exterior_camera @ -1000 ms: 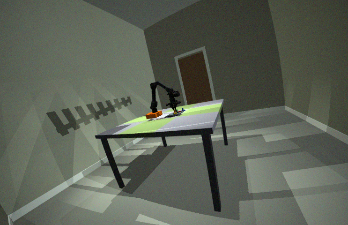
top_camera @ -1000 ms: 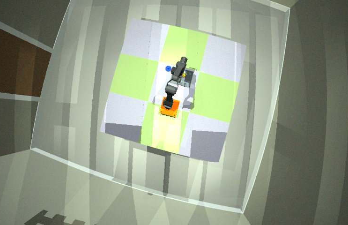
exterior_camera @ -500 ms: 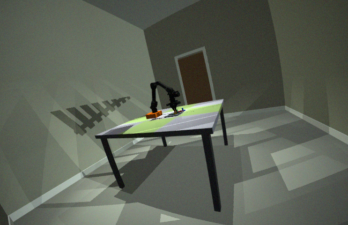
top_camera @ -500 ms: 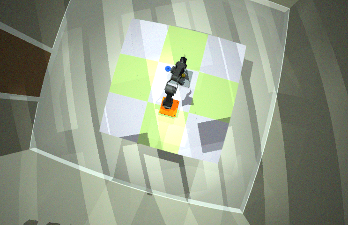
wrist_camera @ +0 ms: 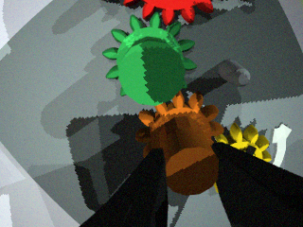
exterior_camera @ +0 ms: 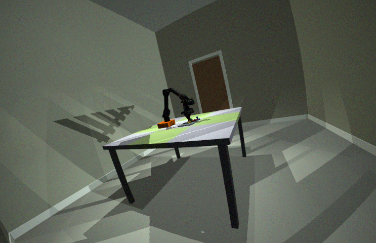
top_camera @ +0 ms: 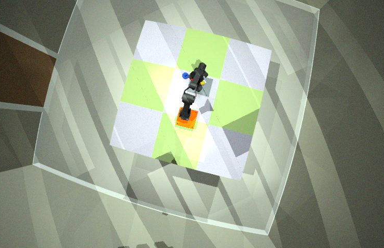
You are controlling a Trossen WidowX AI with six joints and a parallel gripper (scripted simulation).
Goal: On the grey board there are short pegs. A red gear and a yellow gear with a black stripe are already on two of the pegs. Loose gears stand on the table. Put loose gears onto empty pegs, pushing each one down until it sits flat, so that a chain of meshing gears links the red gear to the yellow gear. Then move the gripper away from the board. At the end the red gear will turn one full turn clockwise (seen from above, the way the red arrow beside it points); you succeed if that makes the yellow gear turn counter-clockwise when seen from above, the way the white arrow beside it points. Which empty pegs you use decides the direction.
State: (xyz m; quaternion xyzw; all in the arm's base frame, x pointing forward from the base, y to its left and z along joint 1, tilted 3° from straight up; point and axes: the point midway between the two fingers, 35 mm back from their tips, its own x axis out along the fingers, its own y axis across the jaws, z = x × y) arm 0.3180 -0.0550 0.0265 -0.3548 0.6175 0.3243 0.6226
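The orange gear lies 10 mm below my gripper tip. Also, from my gripper tip: red gear 40 mm ahead, 60 mm to the left, 20 mm below; white arrow mark 40 mm ahead, 50 mm to the right, 30 mm below; green gear 10 mm ahead, 40 mm to the left, 20 mm below.
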